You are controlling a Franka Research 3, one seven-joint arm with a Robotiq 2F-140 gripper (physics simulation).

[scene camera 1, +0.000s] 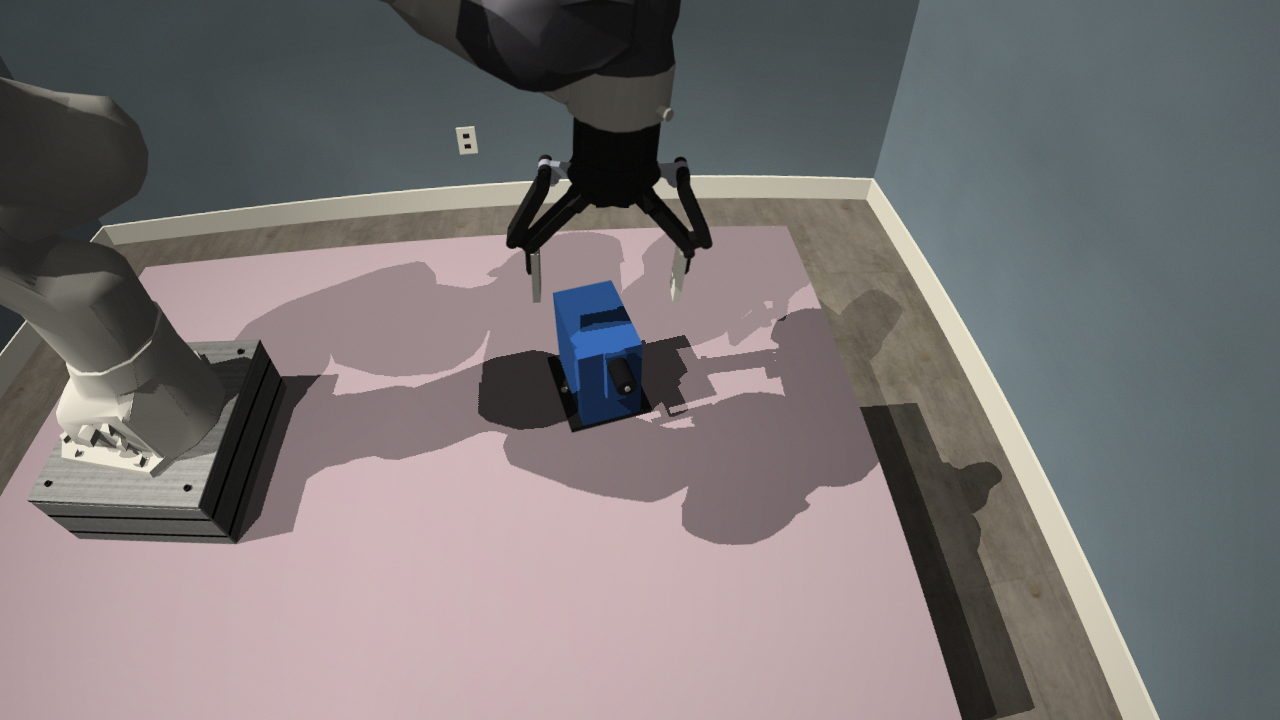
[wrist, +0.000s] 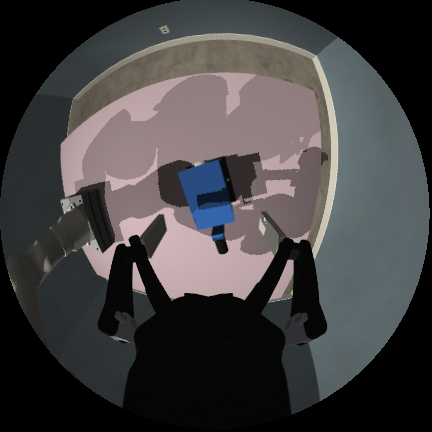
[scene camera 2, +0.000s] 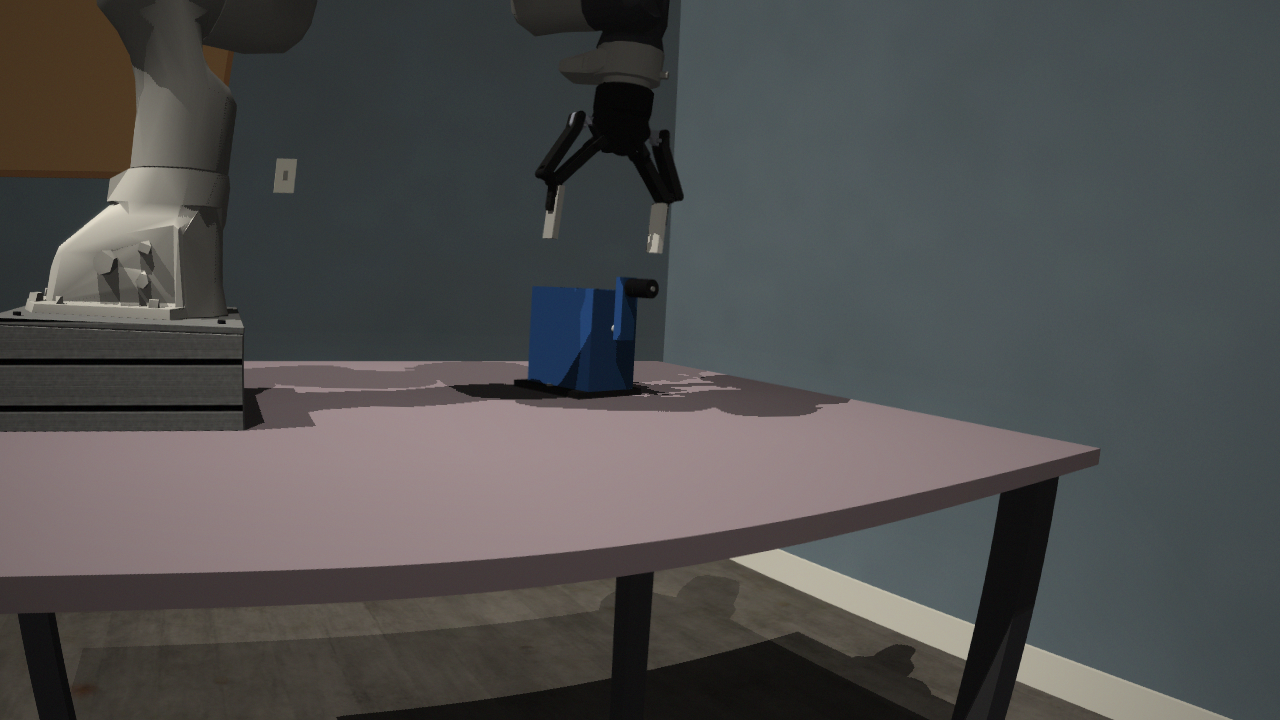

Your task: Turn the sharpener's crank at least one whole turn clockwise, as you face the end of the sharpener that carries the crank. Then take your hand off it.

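The sharpener, a blue box, stands upright on a thin black base plate. Its crank has a flat blue arm and a black handle. In the scene camera 2 view the arm points straight up, with the handle at its top, level with the box's top. My gripper is wide open and empty, pointing down above the sharpener, apart from box and handle. In the wrist view the handle shows between the two fingers, farther off.
The sharpener stands on a pink table. The arm's grey base block stands at the left. Blue-grey walls rise behind and to the right. Dark shadows of the arm fall around the sharpener.
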